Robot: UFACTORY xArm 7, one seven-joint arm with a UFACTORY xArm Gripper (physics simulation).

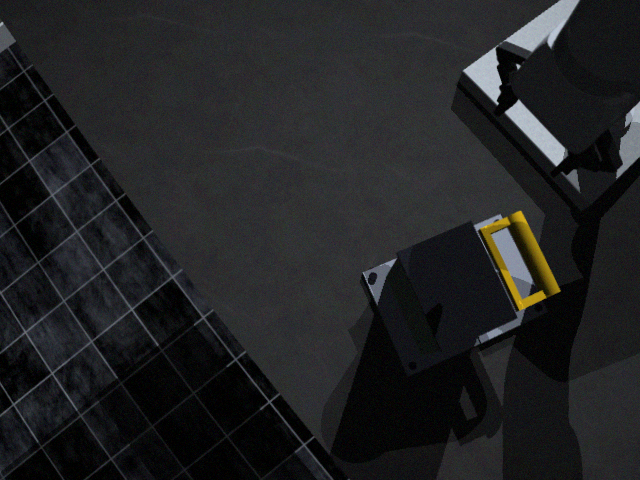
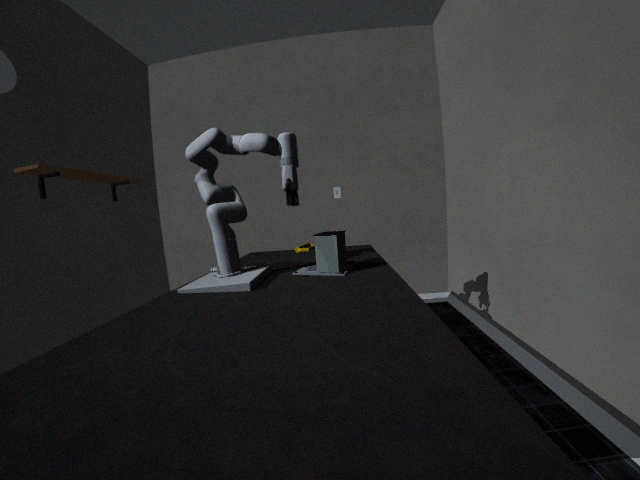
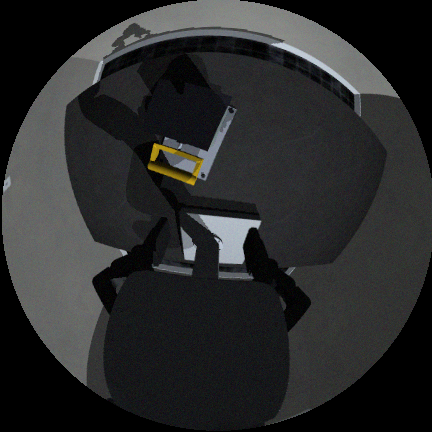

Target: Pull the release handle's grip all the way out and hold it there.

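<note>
The release handle's yellow grip point(image 1: 537, 253) point(image 2: 303, 248) point(image 3: 185, 176) is a rectangular loop with a thick outer bar. It sticks out from the side of a dark box-shaped housing point(image 1: 460, 279) point(image 2: 328, 253) point(image 3: 187, 112), on the side towards the robot's base. The housing stands on a light grey mounting plate point(image 1: 383, 274) point(image 2: 305, 271) point(image 3: 220, 142). My gripper point(image 1: 527, 142) point(image 2: 292, 203) point(image 3: 207, 232) is open and empty, pointing down. It hangs well above the grip and is apart from it, off to the robot-base side. The grip's inner end at the housing is partly hidden.
The robot's pale base block point(image 1: 480, 74) point(image 2: 222, 283) point(image 3: 227, 232) stands near the housing. The dark table top point(image 1: 232, 206) point(image 2: 289, 361) point(image 3: 300, 175) ends beside a tiled floor point(image 1: 77, 258). A wooden shelf point(image 2: 77, 174) is on the left wall. Arm shadows fall around the housing.
</note>
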